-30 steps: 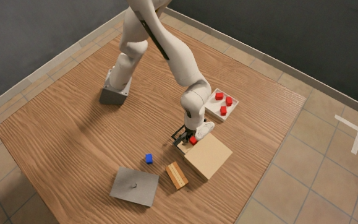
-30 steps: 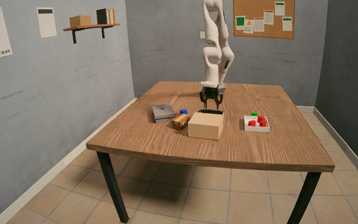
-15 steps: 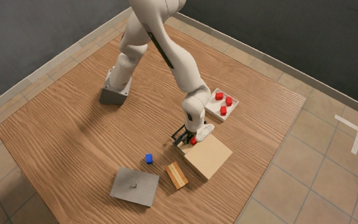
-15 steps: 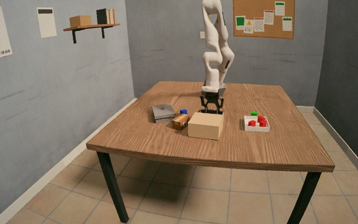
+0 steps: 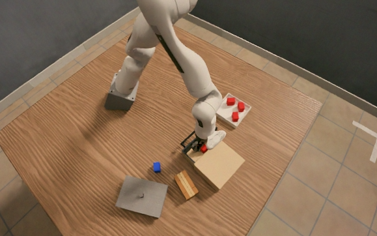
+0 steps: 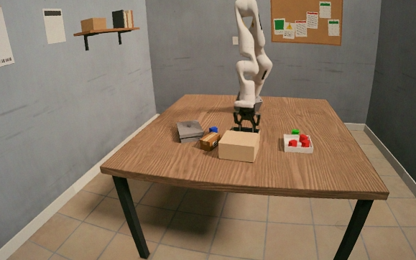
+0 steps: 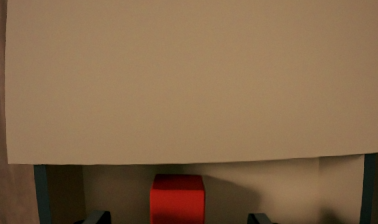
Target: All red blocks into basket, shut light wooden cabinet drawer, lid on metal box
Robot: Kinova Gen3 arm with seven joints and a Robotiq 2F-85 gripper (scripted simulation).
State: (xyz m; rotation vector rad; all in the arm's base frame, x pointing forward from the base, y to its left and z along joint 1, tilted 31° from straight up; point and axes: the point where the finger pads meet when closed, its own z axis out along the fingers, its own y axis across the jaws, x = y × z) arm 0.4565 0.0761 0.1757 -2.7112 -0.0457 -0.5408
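My gripper is now 6 cm short of the light wooden cabinet and 4 cm above it. Also, from my hand: white basket: 8 cm behind, 26 cm to the left, 7 cm below; then blue block: 5 cm behind, 22 cm to the right, 6 cm below; then brown cardboard box: 9 cm ahead, 16 cm to the right, 5 cm below.
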